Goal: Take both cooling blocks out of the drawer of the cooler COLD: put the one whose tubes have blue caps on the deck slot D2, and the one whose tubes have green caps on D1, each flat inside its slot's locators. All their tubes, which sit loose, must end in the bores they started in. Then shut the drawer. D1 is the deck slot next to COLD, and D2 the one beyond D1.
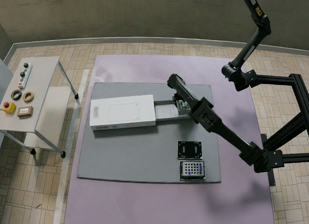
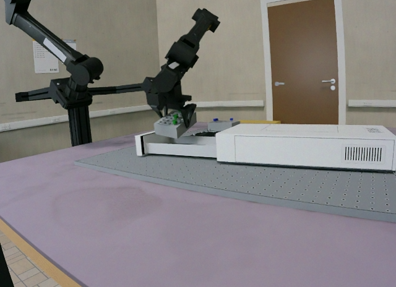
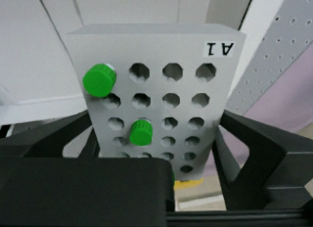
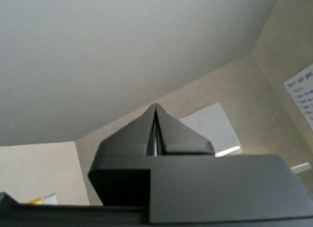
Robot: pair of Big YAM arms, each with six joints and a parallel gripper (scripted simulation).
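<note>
Right now the deck slot D1 is 28 cm to the left of my left hand, 9 cm below it and 3 cm behind it. Also, from my left hand: white cooler: 23 cm ahead, 6 cm below; deck slot D2: 42 cm to the left, 9 cm below, 3 cm behind.
</note>
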